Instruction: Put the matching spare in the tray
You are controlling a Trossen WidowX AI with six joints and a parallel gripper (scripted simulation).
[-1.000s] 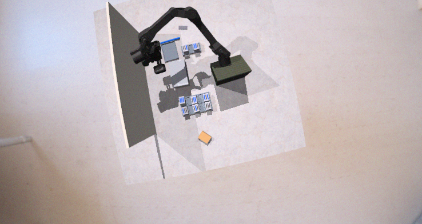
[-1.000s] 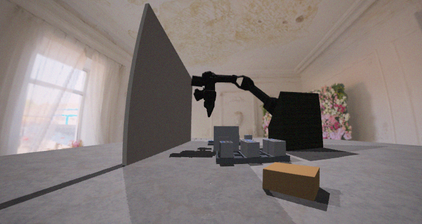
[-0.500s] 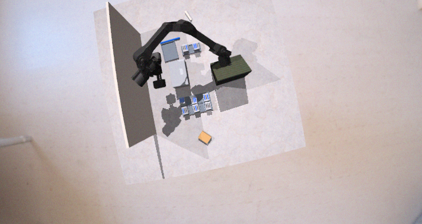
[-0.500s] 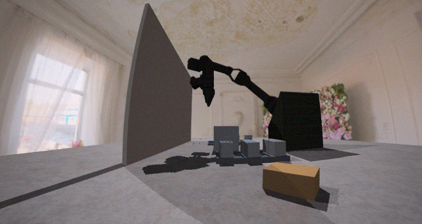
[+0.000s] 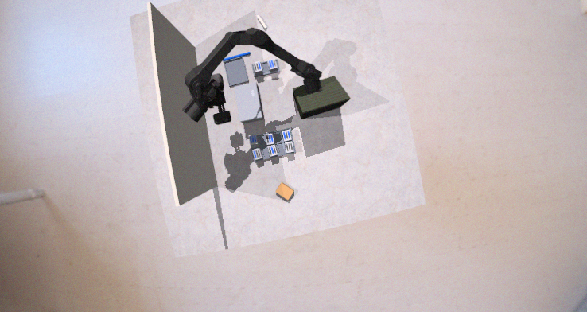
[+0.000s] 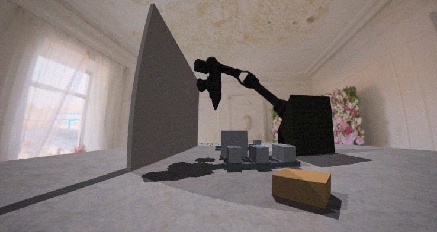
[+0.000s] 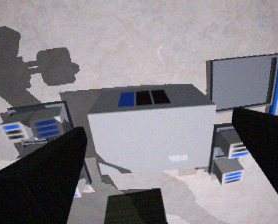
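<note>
The grey spare block is 70 mm behind my gripper tip, 230 mm to the left of it and 160 mm below it. The rest, counted from my gripper tip: flat grey tray 40 mm behind, 180 mm to the right, 200 mm below; then unit 80 mm behind, 10 mm to the left, 150 mm below; then tall beige wall panel 150 mm ahead, 10 mm to the right, 30 mm above.
</note>
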